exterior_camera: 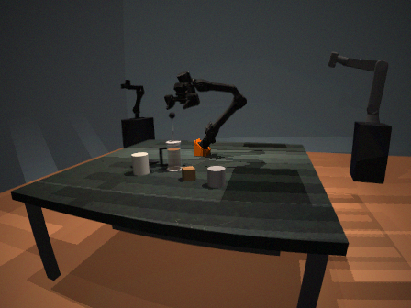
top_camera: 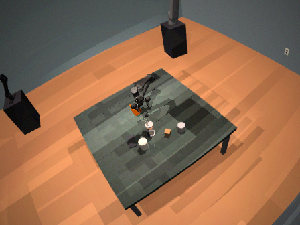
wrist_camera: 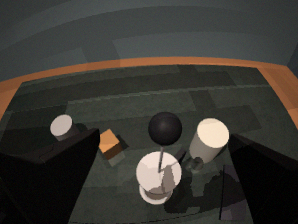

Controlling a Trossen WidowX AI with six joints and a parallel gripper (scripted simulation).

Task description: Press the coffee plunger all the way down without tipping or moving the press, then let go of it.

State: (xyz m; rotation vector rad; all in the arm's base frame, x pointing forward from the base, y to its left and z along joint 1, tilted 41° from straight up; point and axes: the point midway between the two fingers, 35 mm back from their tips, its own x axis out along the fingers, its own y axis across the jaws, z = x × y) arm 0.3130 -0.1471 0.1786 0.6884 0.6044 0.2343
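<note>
Right now the coffee press is 17 cm below my gripper tip, 4 cm ahead of it and 1 cm to the right of it.
</note>
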